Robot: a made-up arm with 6 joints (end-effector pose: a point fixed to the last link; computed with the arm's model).
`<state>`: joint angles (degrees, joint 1 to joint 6).
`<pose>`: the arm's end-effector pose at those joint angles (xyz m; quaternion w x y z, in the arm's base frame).
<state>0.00 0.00 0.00 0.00 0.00 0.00</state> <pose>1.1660 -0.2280 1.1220 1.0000 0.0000 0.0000 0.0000</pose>
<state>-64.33 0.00 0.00 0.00 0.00 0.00</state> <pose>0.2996 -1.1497 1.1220 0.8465 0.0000 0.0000 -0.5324</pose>
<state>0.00 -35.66 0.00 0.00 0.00 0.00</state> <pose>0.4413 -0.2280 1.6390 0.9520 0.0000 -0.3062 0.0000</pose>
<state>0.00 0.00 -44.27 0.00 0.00 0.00</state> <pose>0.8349 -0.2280 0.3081 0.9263 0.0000 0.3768 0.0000</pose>
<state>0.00 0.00 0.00 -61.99 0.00 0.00</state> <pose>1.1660 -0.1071 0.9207 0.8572 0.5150 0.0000 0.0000</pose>
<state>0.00 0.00 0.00 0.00 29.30 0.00</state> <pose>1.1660 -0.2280 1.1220 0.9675 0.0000 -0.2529 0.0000</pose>
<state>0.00 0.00 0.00 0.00 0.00 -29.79</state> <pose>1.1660 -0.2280 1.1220 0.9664 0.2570 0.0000 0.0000</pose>
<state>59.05 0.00 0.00 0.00 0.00 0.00</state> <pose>0.7952 0.8827 1.1220 0.8701 0.0000 0.0000 0.4928</pose>
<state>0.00 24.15 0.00 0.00 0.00 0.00</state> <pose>1.4191 -0.2280 0.5690 0.9779 0.0000 0.2092 0.0000</pose>
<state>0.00 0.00 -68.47 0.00 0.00 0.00</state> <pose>0.4279 -0.2280 0.0374 0.8267 0.0000 0.5626 0.0000</pose>
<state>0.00 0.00 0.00 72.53 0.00 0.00</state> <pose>1.1660 -0.0684 1.3395 0.8063 -0.5915 0.0000 0.0000</pose>
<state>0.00 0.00 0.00 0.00 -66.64 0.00</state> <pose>1.1660 -0.2280 1.1220 0.8356 0.0000 0.5493 0.0000</pose>
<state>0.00 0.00 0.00 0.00 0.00 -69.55</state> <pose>1.1660 -0.2280 1.1220 0.8214 0.5704 0.0000 0.0000</pose>
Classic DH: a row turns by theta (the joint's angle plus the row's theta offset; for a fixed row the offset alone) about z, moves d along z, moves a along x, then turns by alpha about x. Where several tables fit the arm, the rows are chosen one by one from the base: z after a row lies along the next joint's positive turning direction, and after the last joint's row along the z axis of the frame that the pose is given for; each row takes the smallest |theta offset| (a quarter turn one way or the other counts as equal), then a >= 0, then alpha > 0; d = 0 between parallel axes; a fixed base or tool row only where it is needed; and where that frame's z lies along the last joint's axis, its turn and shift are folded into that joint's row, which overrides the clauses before.
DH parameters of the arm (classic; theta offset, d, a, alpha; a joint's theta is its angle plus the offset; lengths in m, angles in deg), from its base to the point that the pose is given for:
joint 1: 0 0.254 0 -90
joint 2: -90 0 0.868 180
joint 3: 0 0 0 -90
joint 4: 0 -1.166 0 90
joint 5: 0 0.228 0 -90
joint 6: 90 0 0 90
tool (fixed): -90 0 0 0

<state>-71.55 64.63 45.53 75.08 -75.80 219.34</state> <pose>0.5640 -1.8761 0.4526 0.1776 0.2189 -0.2512 -0.9260</pose>
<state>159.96 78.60 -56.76 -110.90 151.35 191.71</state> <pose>0.0928 -0.1204 -0.2422 0.0965 0.5750 0.3973 0.7087</pose>
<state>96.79 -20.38 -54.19 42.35 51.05 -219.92</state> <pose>0.0784 0.7667 0.5465 0.0786 -0.4289 -0.8998 0.0160</pose>
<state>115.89 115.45 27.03 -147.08 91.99 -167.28</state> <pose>-0.4744 0.5390 -1.2880 0.1011 0.9578 -0.2681 -0.0222</pose>
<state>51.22 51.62 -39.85 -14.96 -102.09 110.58</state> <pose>0.5423 0.3233 -0.3712 0.3168 0.0847 -0.5701 -0.7533</pose>
